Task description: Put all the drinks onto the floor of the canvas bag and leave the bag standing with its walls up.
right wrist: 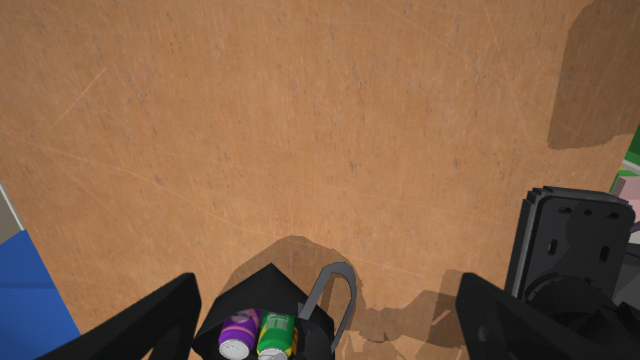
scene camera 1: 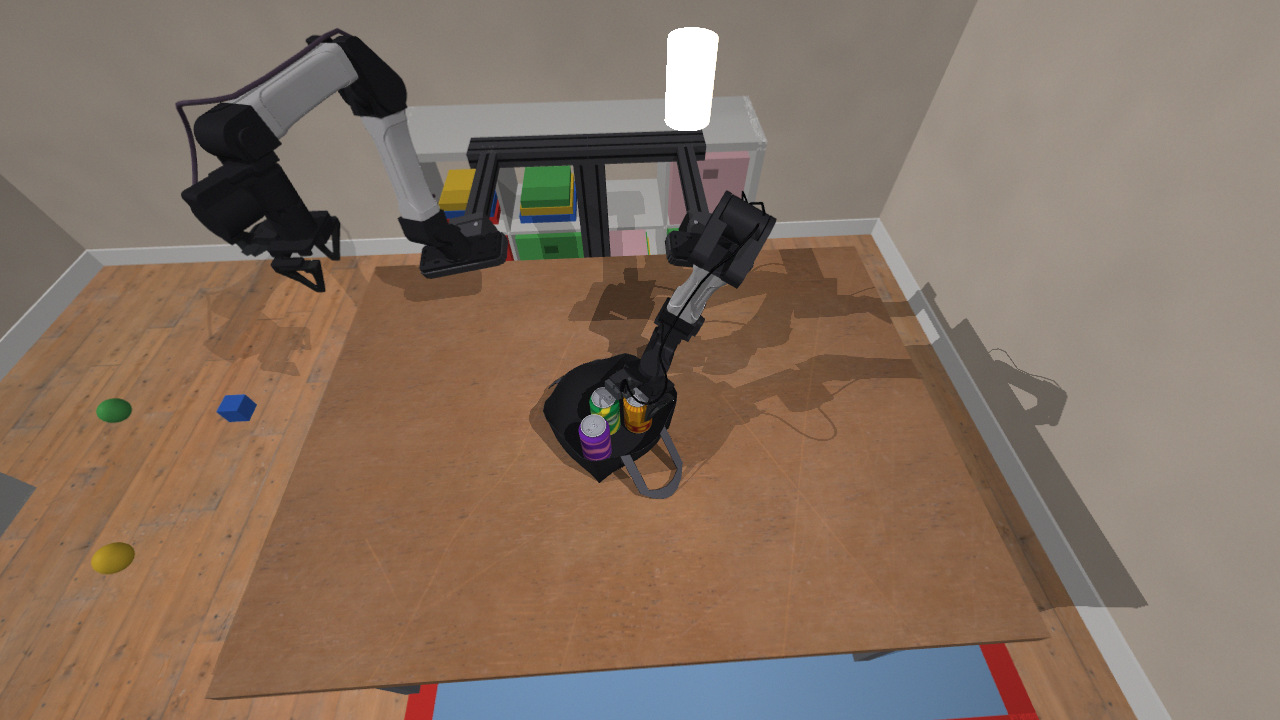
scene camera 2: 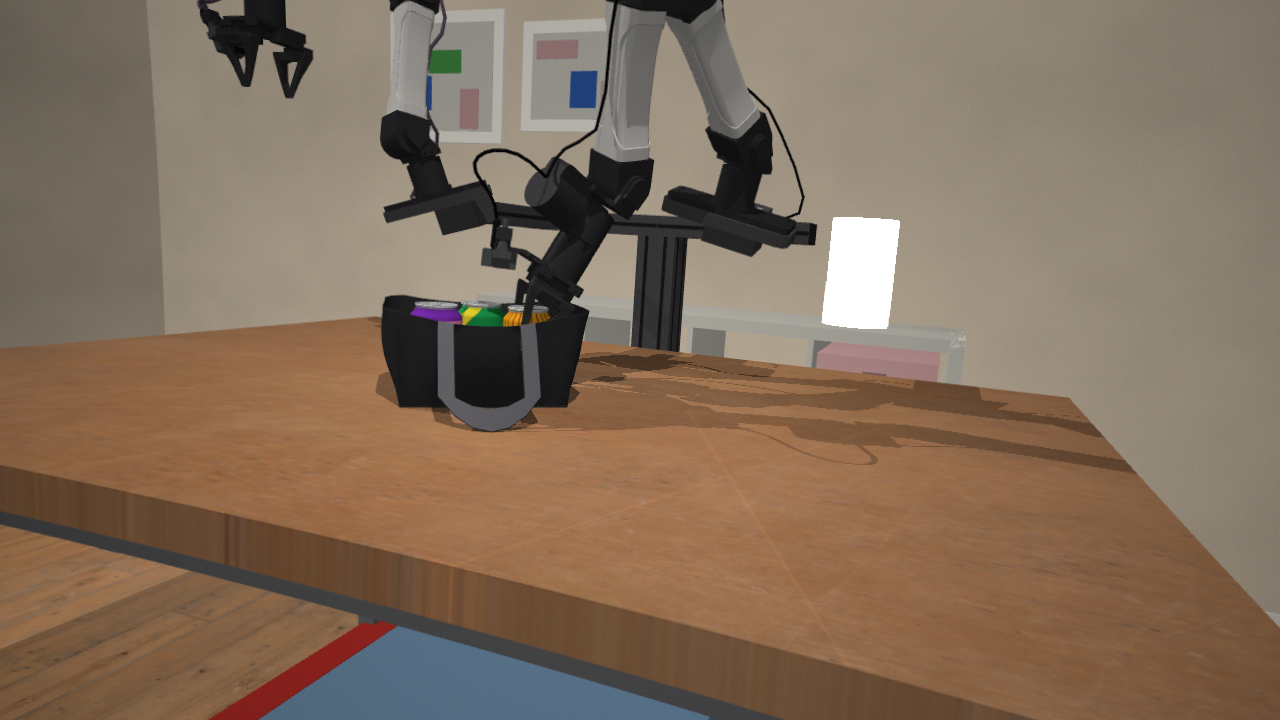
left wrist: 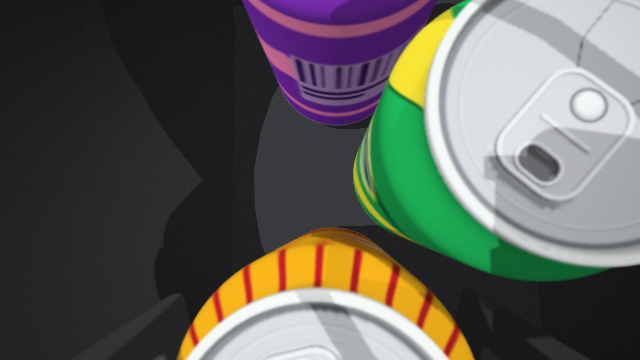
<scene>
The pictures show: my left gripper, my right gripper and a black canvas bag.
My left gripper also shows in the left wrist view. My right gripper shows as well in the right wrist view and in scene camera 1.
</scene>
